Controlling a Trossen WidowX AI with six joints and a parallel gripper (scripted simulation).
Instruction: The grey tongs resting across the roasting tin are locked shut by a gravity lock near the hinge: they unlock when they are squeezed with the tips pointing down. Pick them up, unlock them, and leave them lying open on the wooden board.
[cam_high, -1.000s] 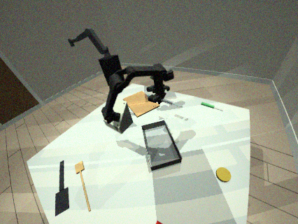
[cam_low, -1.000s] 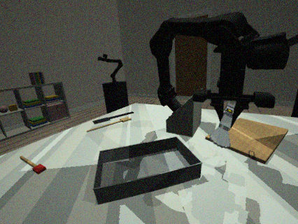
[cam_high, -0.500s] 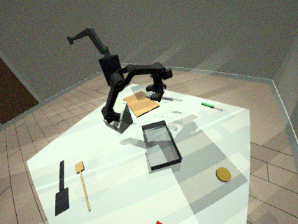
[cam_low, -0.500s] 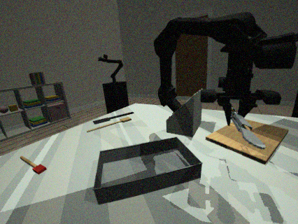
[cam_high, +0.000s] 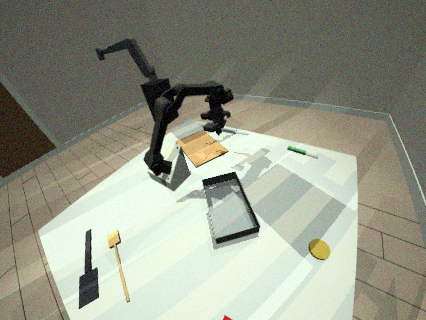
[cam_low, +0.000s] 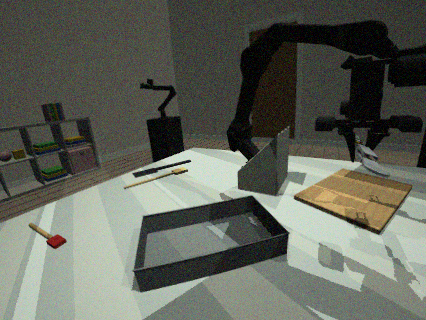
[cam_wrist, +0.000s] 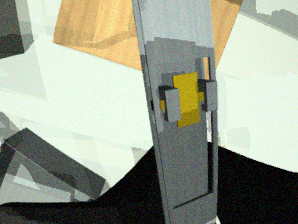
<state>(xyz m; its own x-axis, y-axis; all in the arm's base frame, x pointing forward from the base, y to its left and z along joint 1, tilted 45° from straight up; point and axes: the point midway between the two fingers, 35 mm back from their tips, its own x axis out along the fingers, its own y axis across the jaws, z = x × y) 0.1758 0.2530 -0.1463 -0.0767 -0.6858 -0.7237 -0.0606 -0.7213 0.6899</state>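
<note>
The yellow lock piece is 4 cm behind my gripper tip and 4 cm above it. Round my gripper tip: black spatula 22 cm behind, 81 cm to the right, 17 cm below; grey roasting tin 17 cm ahead, 30 cm to the right, 15 cm below; wooden board 20 cm behind, 6 cm to the left, 17 cm below.
</note>
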